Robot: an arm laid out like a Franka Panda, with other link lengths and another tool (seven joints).
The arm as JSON. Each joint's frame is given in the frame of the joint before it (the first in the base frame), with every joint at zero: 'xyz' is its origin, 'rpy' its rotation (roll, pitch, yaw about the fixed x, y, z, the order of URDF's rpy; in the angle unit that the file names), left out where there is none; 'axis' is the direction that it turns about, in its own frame. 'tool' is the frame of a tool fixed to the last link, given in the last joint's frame.
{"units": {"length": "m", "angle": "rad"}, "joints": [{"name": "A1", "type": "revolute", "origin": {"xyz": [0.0, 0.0, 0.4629]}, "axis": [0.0, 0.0, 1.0]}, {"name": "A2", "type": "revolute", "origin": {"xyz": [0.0, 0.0, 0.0], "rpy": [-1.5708, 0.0, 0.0]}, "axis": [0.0, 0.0, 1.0]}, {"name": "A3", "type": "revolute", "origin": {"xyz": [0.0, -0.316, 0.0], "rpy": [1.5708, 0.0, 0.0]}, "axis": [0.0, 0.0, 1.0]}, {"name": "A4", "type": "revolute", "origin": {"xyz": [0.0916, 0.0, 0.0], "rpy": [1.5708, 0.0, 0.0]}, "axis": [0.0, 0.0, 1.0]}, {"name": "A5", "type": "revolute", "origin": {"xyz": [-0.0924, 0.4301, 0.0], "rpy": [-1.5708, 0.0, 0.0]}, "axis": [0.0, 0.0, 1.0]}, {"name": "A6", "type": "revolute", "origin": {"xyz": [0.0, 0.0, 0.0], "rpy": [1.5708, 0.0, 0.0]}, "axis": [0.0, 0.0, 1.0]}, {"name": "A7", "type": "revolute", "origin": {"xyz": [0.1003, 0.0, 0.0], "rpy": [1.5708, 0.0, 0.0]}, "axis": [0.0, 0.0, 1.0]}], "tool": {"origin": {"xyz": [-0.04, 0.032, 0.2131], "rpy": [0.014, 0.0, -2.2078]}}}
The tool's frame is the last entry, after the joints.
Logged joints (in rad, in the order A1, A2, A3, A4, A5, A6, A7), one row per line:
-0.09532 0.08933 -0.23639 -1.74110 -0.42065 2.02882 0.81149
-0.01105 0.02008 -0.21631 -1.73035 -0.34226 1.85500 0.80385
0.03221 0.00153 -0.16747 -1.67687 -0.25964 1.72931 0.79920
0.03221 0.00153 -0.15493 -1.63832 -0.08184 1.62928 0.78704
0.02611 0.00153 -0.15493 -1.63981 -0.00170 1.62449 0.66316
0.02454 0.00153 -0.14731 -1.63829 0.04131 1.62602 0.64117
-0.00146 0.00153 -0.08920 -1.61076 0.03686 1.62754 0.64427
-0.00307 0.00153 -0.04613 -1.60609 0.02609 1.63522 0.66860
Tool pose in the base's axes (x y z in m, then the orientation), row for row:
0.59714 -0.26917 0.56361 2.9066 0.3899 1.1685
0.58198 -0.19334 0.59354 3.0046 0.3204 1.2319
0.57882 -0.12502 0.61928 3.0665 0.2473 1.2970
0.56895 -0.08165 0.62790 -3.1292 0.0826 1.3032
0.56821 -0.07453 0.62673 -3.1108 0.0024 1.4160
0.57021 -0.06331 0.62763 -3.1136 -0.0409 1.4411
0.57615 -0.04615 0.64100 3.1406 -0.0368 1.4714
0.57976 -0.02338 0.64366 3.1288 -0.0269 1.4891
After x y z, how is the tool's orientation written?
As angles about the fixed x, y, z axes (roll, pitch, yaw), in radians.
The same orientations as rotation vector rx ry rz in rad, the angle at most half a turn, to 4 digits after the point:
2.2343 1.5535 -0.2710
2.2951 1.6630 -0.2615
2.3225 1.7772 -0.2233
2.4648 1.8790 -0.1135
-2.3699 -2.0287 0.0341
-2.3240 -2.0418 -0.0190
-2.3111 -2.0920 -0.0436
-2.3038 -2.1225 -0.0446

